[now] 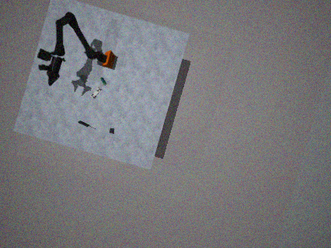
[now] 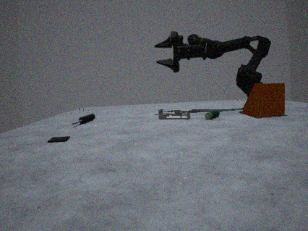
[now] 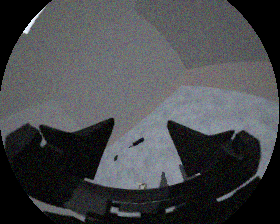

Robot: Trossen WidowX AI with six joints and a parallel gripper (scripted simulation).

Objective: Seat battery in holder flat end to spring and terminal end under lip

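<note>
Right now the battery is 24 cm to the left of my gripper tip, 24 cm below it and 18 cm behind it. The rest, counted from my gripper tip: black screwdriver 25 cm to the left, 25 cm ahead, 24 cm below; then flat black chip 47 cm to the left, 25 cm below, 22 cm ahead.
</note>
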